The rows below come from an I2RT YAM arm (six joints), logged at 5 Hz.
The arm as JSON. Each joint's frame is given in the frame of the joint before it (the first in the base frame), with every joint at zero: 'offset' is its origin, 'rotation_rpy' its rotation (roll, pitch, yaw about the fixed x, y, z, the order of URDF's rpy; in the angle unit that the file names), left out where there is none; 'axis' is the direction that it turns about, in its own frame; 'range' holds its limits. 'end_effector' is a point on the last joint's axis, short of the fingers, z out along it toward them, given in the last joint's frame.
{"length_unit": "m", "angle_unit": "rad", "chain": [
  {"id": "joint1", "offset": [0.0, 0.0, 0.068], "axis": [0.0, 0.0, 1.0], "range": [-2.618, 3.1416]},
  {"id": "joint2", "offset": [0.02, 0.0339, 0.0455], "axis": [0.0, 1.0, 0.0], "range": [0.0, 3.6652]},
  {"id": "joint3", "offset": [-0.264, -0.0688, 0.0], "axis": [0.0, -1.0, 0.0], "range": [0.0, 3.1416]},
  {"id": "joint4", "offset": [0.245, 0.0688, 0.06], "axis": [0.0, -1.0, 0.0], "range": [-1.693, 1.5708]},
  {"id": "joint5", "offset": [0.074, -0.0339, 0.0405], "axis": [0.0, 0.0, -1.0], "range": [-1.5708, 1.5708]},
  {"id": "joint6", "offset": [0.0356, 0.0, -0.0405], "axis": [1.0, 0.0, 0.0], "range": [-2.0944, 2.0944]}
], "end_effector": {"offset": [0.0, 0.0, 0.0], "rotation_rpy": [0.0, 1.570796, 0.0]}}
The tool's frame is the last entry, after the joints.
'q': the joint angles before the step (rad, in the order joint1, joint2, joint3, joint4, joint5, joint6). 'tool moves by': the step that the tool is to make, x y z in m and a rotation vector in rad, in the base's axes. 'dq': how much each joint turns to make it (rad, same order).
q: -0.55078, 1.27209, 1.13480, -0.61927, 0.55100, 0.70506
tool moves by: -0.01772, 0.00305, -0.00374, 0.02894, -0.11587, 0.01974
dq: -0.03893, -0.08815, -0.08856, 0.06797, -0.10144, 0.03008
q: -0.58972, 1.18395, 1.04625, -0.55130, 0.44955, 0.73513
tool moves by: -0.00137, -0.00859, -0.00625, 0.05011, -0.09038, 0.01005
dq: -0.04343, 0.00293, -0.02919, 0.06085, -0.09978, 0.04252
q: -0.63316, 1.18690, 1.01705, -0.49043, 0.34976, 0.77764
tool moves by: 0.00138, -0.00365, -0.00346, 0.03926, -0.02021, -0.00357
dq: -0.01254, 0.01648, 0.00311, -0.00373, -0.03405, 0.03028
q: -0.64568, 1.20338, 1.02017, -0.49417, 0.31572, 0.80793
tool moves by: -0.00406, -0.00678, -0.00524, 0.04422, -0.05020, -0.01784
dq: -0.03732, 0.00254, -0.01803, 0.02128, -0.05638, 0.04074
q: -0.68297, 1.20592, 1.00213, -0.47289, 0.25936, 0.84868
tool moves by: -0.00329, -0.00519, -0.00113, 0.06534, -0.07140, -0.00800
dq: -0.03375, 0.00247, -0.00121, 0.00313, -0.08020, 0.06012
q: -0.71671, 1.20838, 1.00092, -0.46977, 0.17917, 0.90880
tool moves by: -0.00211, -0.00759, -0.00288, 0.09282, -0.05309, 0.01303
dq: -0.04091, 0.02142, 0.01313, -0.02063, -0.10813, 0.04638
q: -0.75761, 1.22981, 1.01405, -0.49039, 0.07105, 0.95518
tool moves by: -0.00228, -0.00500, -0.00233, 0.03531, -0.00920, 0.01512
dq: -0.02620, 0.01232, 0.00492, -0.01046, -0.05201, -0.00312
